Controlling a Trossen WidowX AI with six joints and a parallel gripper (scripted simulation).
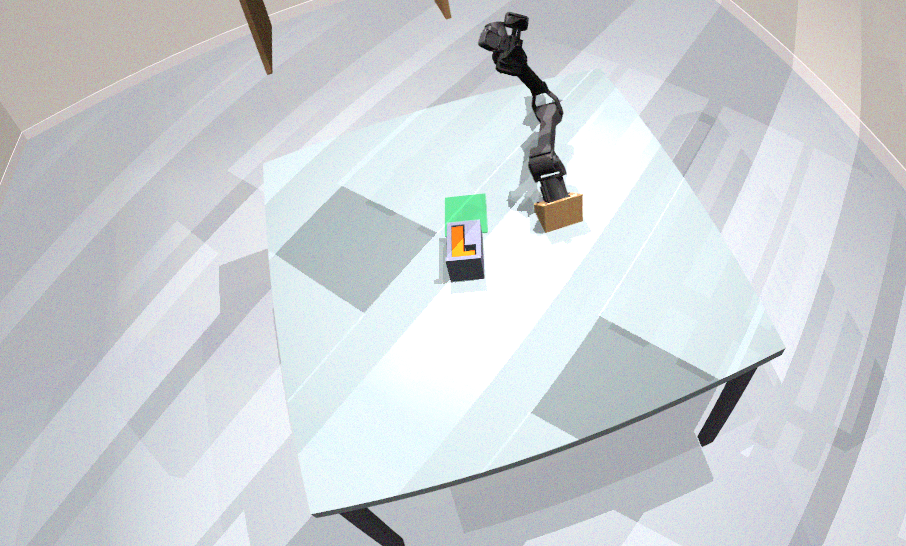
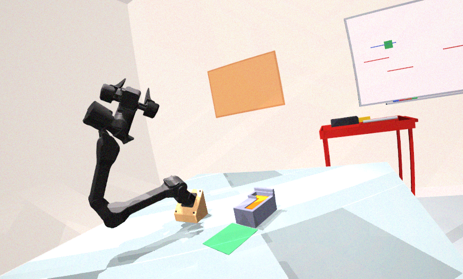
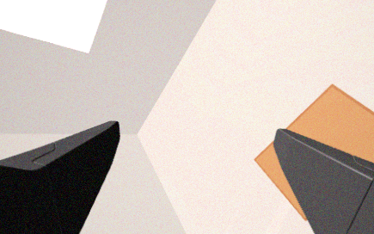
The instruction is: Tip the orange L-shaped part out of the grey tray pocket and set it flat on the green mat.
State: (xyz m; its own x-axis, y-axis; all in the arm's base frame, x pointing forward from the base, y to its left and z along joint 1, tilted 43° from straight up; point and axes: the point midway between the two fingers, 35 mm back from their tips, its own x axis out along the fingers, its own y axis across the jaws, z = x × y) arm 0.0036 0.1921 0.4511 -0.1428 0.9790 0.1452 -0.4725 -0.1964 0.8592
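Right now my gripper tip is 280 mm short of the orange L-shaped part, 200 mm to the right of it and 520 mm above it. From my gripper tip the other things lie so: green mat: 230 mm ahead, 40 mm to the left, 580 mm below.
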